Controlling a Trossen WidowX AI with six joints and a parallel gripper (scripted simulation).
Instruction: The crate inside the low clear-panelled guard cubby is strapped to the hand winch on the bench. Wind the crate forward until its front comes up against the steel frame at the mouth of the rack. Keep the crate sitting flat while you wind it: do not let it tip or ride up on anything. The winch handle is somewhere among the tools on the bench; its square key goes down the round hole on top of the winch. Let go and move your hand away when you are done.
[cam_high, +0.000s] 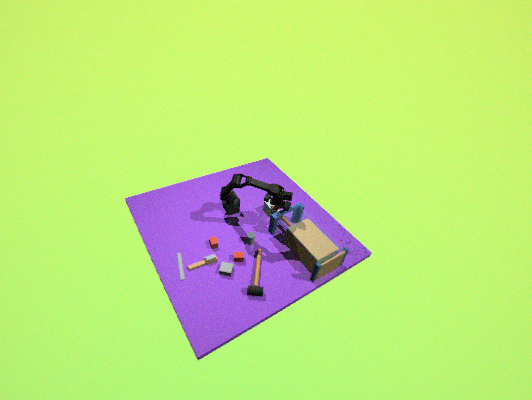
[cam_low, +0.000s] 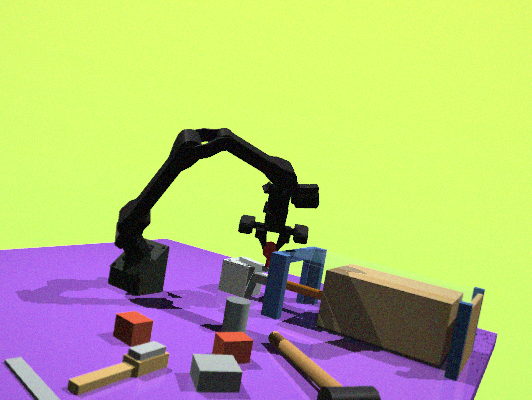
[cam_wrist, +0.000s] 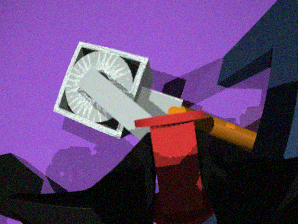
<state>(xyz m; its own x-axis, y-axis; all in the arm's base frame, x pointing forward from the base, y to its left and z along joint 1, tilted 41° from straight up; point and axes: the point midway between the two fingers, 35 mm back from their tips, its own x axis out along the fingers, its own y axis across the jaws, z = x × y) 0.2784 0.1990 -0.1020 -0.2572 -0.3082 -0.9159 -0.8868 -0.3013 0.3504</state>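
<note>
Now: gripper tip 3 cm past the winch handle and 3 cm above it. Round my gripper tip: red knob 1 cm ahead, 1 cm to the right; then grey winch 10 cm behind, 1 cm to the left, 10 cm below; then grey block 21 cm ahead, 52 cm to the right, 12 cm below.
</note>
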